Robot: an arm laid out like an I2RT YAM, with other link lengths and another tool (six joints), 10 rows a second.
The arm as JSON. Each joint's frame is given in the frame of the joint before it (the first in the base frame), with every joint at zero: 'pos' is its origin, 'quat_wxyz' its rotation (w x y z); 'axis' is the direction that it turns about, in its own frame. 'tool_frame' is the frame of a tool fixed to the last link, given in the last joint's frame.
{
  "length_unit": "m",
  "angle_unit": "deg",
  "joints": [
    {
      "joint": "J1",
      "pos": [
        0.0,
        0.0,
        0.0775
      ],
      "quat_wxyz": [
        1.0,
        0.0,
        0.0,
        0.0
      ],
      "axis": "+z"
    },
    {
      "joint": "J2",
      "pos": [
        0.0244,
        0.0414,
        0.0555
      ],
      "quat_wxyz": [
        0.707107,
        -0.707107,
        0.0,
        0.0
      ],
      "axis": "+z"
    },
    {
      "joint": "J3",
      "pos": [
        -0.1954,
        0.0,
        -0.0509
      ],
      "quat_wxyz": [
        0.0,
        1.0,
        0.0,
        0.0
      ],
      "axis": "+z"
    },
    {
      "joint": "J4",
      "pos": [
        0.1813,
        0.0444,
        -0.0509
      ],
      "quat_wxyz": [
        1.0,
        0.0,
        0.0,
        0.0
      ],
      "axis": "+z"
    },
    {
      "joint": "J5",
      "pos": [
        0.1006,
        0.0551,
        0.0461
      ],
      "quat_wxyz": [
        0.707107,
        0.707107,
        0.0,
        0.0
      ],
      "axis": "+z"
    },
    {
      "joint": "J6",
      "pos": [
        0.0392,
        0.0,
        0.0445
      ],
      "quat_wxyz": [
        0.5,
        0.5,
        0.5,
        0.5
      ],
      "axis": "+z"
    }
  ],
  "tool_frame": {
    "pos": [
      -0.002,
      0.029,
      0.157
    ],
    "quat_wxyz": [
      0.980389,
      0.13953,
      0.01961,
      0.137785
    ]
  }
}
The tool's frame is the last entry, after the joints.
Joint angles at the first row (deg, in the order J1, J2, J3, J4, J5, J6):
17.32, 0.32, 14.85, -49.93, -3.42, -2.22
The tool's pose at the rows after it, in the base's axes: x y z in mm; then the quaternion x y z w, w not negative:
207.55, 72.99, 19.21, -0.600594, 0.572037, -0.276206, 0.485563
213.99, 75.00, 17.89, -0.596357, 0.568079, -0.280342, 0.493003
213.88, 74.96, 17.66, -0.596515, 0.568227, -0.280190, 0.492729
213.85, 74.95, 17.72, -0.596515, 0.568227, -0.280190, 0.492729
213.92, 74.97, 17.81, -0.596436, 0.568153, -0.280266, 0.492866
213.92, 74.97, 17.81, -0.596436, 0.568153, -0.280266, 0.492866
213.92, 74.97, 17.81, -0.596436, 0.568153, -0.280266, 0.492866
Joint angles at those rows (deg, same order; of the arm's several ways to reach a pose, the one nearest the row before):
17.32, 0.32, 12.40, -49.89, -3.42, -2.22
17.33, 0.31, 10.39, -46.70, -3.42, -2.22
17.32, 0.32, 10.37, -46.72, -3.42, -2.22
17.32, 0.31, 10.39, -46.74, -3.42, -2.22
17.32, 0.31, 10.39, -46.72, -3.42, -2.22
17.32, 0.31, 10.39, -46.72, -3.42, -2.22
17.32, 0.31, 10.39, -46.72, -3.42, -2.22

